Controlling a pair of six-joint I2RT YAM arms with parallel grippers.
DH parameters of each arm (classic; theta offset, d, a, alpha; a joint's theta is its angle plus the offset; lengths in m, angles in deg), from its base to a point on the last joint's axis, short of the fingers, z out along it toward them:
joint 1: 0 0.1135 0.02 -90
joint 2: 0 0 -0.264 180
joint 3: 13.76 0 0.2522 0
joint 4: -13.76 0 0.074 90
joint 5: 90 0 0 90
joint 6: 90 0.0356 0 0
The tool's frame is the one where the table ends.
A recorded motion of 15 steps. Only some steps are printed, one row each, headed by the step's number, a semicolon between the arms.
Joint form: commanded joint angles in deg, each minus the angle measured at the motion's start. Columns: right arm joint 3, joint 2, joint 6, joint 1, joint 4, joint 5; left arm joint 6, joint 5, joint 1, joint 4, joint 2, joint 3.
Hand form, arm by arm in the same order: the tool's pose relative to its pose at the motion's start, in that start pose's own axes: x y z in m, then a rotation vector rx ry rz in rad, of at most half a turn. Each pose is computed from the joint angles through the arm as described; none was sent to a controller.
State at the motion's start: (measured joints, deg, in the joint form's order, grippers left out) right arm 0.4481 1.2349 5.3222 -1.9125 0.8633 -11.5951; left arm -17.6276 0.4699 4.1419 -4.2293 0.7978 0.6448
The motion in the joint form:
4: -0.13 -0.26 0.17 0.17 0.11 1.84; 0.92 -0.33 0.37 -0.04 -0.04 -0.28
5: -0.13 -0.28 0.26 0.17 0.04 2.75; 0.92 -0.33 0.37 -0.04 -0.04 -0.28
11: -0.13 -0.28 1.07 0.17 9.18 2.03; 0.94 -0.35 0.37 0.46 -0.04 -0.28
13: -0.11 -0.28 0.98 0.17 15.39 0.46; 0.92 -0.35 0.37 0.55 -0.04 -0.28
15: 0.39 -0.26 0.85 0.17 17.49 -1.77; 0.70 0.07 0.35 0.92 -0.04 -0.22
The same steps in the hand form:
4: 0.0001 -0.0008 -0.0001 0.0286 -0.0068 0.0022; 0.0014 0.0014 0.0003 -0.0131 0.0011 0.0155
5: 0.0002 -0.0014 -0.0002 0.0445 -0.0075 0.0040; 0.0014 0.0014 0.0003 -0.0131 0.0011 0.0155
11: -0.0170 0.0010 -0.0016 0.0159 -0.1626 -0.0110; 0.0004 0.0011 0.0003 -0.0109 -0.0074 0.0159
13: -0.0285 0.0035 -0.0041 -0.0220 -0.2655 -0.0361; 0.0003 0.0011 0.0003 -0.0104 -0.0089 0.0156
15: -0.0350 0.0059 -0.0059 -0.0644 -0.3043 -0.0532; -0.0006 0.0005 0.0002 -0.0008 -0.0138 0.0119

